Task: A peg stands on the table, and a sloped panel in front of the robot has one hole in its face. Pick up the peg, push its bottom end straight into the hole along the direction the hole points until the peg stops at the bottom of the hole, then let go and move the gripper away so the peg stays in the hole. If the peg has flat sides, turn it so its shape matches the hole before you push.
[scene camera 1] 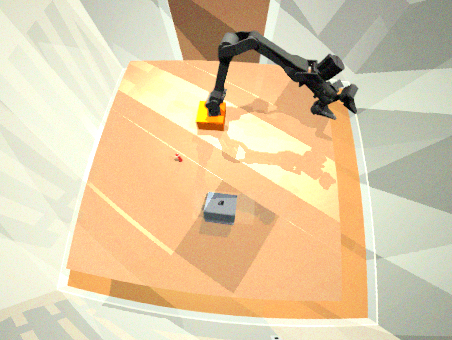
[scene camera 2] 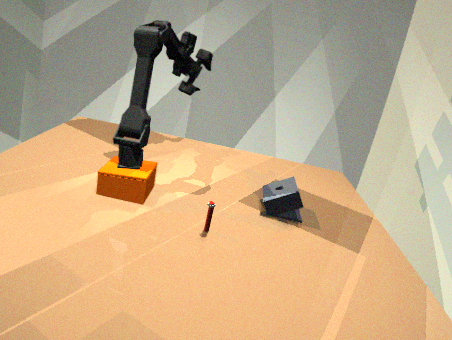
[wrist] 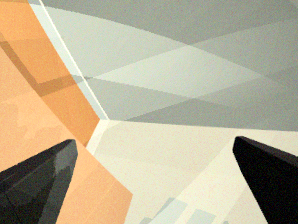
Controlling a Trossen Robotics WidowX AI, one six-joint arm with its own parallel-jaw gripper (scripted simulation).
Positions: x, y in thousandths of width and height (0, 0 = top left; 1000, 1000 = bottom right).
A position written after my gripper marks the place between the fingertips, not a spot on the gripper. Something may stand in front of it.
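Note:
From scene camera 1 I see my gripper (scene camera 1: 764, 343), open and holding nothing, and in the same view there is a grey sloped panel (scene camera 1: 472, 622). Scene camera 2 gives me the panel (scene camera 2: 616, 596) too. At the wrist, I see my gripper (wrist: 532, 654) again.

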